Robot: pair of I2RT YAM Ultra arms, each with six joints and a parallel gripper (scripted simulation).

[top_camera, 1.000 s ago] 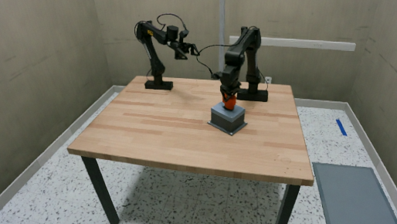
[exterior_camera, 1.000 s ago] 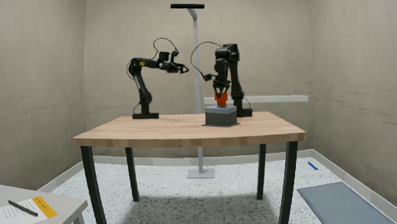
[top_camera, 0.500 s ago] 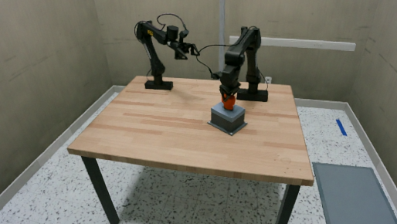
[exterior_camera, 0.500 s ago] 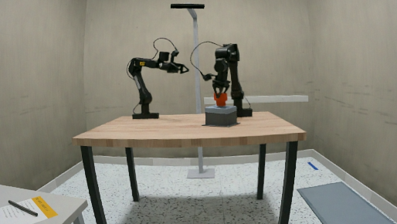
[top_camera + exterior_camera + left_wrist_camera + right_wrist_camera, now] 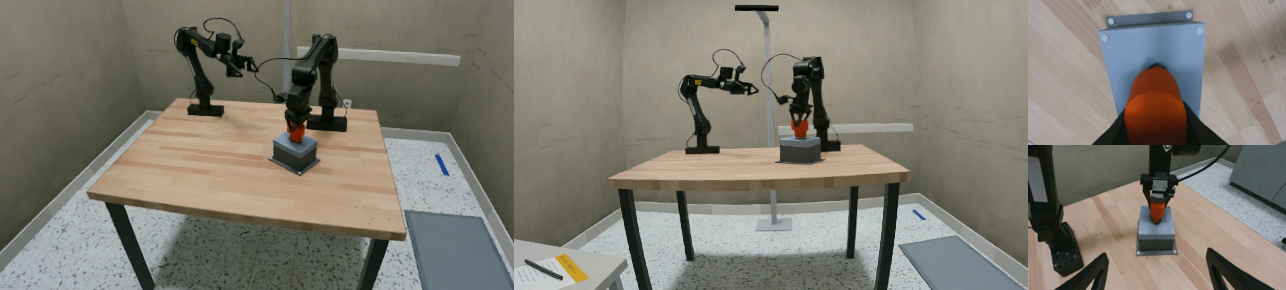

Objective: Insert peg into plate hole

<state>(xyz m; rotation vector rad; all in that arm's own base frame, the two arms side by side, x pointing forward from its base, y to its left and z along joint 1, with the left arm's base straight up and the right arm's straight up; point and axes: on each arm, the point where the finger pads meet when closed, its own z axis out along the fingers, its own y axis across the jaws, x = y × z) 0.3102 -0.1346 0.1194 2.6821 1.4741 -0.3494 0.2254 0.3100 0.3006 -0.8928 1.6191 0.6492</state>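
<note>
Right now the grey-blue plate is 8 cm below my left hand. The rest, counted from my left hand: orange peg (2 cm below); flanged base (14 cm below).
</note>
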